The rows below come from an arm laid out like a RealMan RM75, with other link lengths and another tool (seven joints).
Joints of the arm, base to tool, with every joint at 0 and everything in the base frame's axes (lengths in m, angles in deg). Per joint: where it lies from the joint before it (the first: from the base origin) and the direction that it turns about. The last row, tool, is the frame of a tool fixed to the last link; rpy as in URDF.
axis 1: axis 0 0 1 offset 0.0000 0.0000 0.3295
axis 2: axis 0 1 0 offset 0.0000 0.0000 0.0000
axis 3: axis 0 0 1 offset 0.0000 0.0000 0.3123
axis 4: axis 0 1 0 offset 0.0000 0.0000 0.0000
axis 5: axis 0 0 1 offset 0.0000 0.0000 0.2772
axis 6: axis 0 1 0 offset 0.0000 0.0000 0.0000
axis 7: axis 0 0 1 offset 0.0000 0.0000 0.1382
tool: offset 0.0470 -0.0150 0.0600 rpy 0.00 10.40 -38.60
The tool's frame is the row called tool.
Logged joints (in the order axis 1, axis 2, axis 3, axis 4, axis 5, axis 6, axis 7), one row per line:
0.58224, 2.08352, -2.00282, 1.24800, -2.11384, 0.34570, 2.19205
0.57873, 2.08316, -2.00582, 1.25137, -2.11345, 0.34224, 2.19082
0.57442, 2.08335, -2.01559, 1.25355, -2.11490, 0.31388, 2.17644
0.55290, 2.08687, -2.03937, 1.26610, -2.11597, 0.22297, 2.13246
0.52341, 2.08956, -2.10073, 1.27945, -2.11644, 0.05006, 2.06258
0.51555, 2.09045, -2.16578, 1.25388, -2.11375, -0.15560, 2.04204
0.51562, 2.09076, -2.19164, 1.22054, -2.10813, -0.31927, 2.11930
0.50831, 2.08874, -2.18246, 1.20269, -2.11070, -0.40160, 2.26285
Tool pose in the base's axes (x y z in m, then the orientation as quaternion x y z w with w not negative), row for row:
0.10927, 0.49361, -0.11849, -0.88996, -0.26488, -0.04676, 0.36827
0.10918, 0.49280, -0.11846, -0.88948, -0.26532, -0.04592, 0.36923
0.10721, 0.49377, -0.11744, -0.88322, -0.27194, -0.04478, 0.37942
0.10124, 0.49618, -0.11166, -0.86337, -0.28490, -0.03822, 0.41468
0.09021, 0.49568, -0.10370, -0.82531, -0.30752, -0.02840, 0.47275
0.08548, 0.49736, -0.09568, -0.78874, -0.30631, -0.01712, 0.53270
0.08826, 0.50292, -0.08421, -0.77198, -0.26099, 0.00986, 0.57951
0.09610, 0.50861, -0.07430, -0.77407, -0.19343, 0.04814, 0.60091
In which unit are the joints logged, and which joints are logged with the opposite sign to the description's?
The joints are logged in radians. Opposite sign: axis 4, axis 6.
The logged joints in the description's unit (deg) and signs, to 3 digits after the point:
33.360, 119.377, -114.753, -71.505, -121.114, -19.807, 125.595
33.159, 119.356, -114.925, -71.698, -121.092, -19.609, 125.525
32.912, 119.367, -115.485, -71.823, -121.175, -17.984, 124.701
31.679, 119.569, -116.847, -72.542, -121.236, -12.775, 122.181
29.989, 119.723, -120.363, -73.307, -121.263, -2.868, 118.177
29.539, 119.774, -124.090, -71.842, -121.109, 8.915, 117.000
29.543, 119.792, -125.572, -69.932, -120.787, 18.293, 121.427
29.124, 119.676, -125.046, -68.909, -120.934, 23.010, 129.652

